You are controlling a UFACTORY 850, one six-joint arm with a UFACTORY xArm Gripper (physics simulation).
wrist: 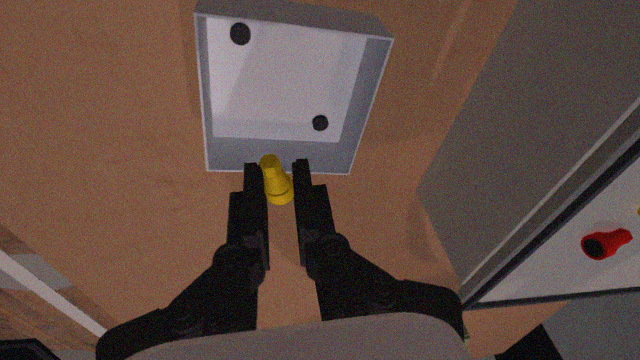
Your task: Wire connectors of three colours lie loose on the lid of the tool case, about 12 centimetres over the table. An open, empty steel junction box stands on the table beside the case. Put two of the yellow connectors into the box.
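My gripper (278, 181) is shut on a yellow connector (277, 184), which sits tilted between the two black fingertips. The steel junction box (277, 154) is open at the top, with two dark round holes in its floor and no connector showing inside. The connector's narrow end overlaps the box's near wall in the view; the fingertips are at that near rim, seemingly above it. At the right, a red connector (602, 244) lies on the pale lid of the tool case (540, 272). A small bit of a yellow connector (638, 211) shows at the right edge.
The tool case's grey side wall (500, 125) rises from the wooden table (100, 125) to the right of the box. A dark edge frames the lid. A pale strip (50, 292) crosses the lower left. Dark objects show at both lower corners.
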